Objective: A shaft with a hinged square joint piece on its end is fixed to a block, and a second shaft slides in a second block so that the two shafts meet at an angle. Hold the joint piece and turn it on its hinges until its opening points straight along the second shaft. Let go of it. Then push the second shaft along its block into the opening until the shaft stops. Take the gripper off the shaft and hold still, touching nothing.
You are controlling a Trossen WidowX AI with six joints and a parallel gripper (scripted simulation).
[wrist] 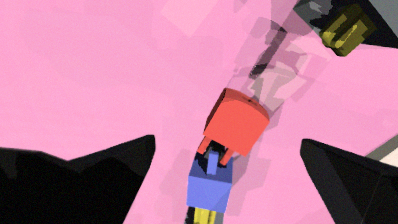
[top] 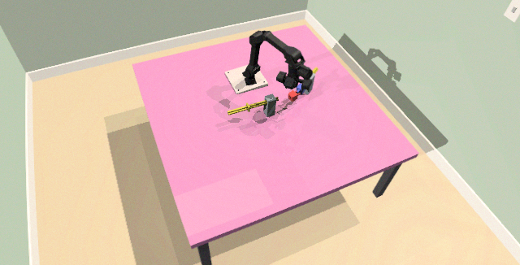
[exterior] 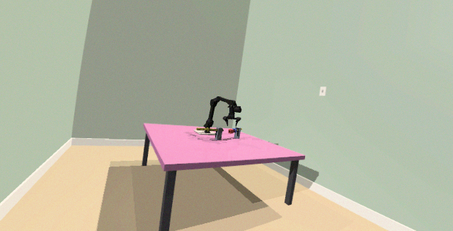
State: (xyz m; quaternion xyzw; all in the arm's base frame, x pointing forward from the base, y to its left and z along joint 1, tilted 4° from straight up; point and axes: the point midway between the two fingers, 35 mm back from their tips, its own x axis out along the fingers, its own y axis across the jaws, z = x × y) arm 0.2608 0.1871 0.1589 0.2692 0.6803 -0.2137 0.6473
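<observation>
My gripper tip is 50 mm above the red square joint piece, 10 mm to the right of it and 10 mm past it.
</observation>
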